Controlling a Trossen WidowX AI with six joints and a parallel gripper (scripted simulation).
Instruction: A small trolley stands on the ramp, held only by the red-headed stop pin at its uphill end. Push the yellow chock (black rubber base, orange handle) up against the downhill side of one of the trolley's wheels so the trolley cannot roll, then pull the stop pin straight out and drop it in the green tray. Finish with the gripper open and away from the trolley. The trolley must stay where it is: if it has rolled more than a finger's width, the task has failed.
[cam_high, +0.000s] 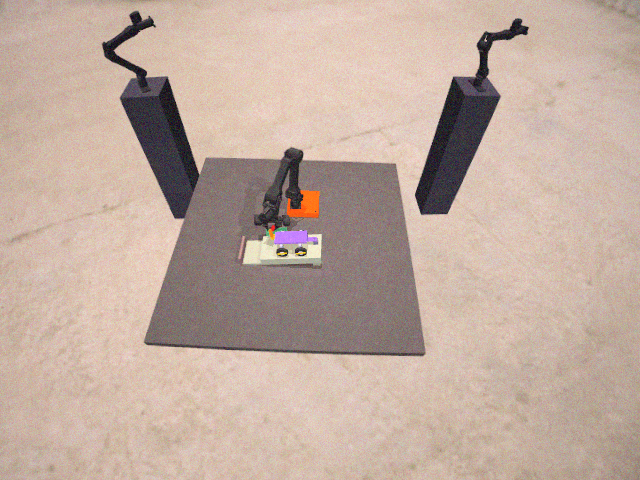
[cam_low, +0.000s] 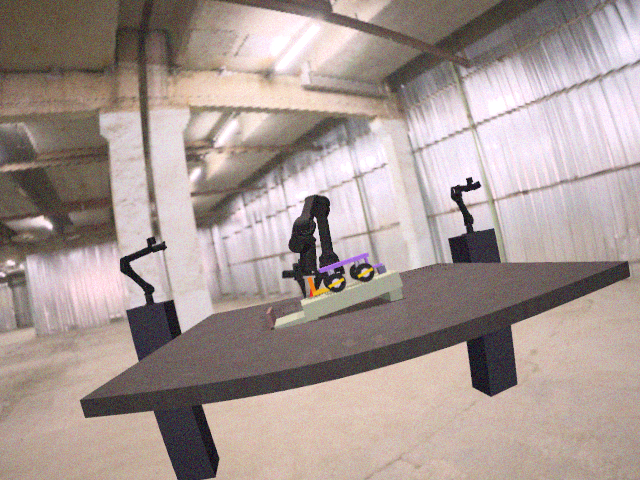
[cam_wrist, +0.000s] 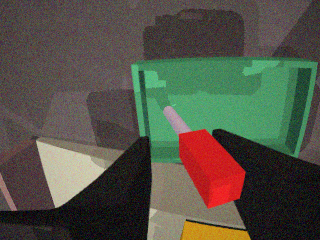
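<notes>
My gripper tip is right at the red-headed stop pin. The rest, counted from my gripper tip: yellow chock 60 mm ahead, 30 mm to the left, 30 mm above; purple trolley 130 mm ahead, 120 mm to the left, 60 mm above; brown bar 150 mm to the right, 110 mm ahead, 20 mm below.
</notes>
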